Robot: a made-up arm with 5 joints.
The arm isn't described. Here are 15 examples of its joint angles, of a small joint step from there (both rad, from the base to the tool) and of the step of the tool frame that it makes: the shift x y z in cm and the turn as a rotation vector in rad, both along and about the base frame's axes.
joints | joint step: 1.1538 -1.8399 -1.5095 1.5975 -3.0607 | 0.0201 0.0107 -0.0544 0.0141 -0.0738
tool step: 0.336 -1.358 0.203 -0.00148 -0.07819 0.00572
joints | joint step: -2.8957 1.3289 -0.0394 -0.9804 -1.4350 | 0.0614 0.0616 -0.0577 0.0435 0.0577
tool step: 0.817 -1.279 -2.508 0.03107 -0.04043 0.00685
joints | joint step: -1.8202 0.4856 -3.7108 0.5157 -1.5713 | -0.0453 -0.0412 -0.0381 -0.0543 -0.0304
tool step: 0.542 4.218 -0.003 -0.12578 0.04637 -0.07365
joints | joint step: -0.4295 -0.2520 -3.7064 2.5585 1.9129 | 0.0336 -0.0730 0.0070 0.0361 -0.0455
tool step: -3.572 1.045 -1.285 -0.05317 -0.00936 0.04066
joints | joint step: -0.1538 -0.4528 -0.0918 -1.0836 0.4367 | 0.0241 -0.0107 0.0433 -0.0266 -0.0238
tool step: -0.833 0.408 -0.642 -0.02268 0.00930 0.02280
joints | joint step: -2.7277 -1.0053 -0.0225 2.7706 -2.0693 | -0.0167 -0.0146 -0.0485 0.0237 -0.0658
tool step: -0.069 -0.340 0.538 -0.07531 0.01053 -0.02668
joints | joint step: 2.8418 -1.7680 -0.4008 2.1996 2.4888 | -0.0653 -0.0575 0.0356 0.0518 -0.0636
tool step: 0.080 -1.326 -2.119 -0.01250 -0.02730 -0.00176
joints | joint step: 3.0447 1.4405 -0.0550 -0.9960 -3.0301 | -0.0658 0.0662 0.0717 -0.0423 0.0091
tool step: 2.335 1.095 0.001 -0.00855 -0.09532 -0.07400
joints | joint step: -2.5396 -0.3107 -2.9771 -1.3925 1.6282 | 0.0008 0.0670 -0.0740 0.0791 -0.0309
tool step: -1.716 -1.161 0.794 0.01544 -0.07688 -0.00130
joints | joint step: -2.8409 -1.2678 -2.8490 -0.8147 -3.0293 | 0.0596 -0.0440 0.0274 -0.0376 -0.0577
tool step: -0.747 3.629 -2.222 -0.07054 0.03310 0.07364
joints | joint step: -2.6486 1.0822 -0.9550 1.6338 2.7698 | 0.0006 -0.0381 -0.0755 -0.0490 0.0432
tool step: -2.488 -1.359 0.389 -0.03912 0.16355 0.00530
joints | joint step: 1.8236 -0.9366 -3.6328 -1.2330 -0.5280 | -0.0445 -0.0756 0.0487 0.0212 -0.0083
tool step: -1.608 -2.418 -2.681 0.00468 0.00502 -0.03713
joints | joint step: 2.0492 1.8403 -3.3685 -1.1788 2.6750 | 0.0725 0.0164 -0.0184 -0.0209 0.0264
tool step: -3.156 -2.386 -0.591 0.01460 0.02072 0.09657
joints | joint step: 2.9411 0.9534 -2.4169 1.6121 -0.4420 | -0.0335 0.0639 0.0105 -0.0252 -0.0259
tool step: -0.194 2.193 -4.163 -0.01496 -0.04708 -0.00798
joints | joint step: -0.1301 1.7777 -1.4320 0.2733 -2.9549 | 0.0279 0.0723 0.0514 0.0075 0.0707
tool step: -5.020 1.474 -2.070 -0.02924 0.13543 -0.02695
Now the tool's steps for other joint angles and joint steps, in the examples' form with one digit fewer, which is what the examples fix.
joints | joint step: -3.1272 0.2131 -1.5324 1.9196 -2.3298 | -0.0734 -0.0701 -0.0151 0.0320 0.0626
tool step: 2.12 2.64 2.88 0.0352 0.0524 -0.1260
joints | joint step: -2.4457 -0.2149 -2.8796 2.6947 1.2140 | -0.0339 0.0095 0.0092 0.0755 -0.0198
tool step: -0.30 -0.06 -0.74 0.0645 -0.0690 -0.0153
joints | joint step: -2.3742 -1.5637 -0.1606 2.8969 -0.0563 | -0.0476 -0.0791 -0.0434 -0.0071 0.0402
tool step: 1.06 -0.55 -1.24 -0.0612 0.1198 -0.0655
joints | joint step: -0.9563 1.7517 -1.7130 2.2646 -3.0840 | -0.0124 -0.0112 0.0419 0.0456 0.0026
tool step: -0.55 0.13 1.08 0.0615 0.0451 -0.0106
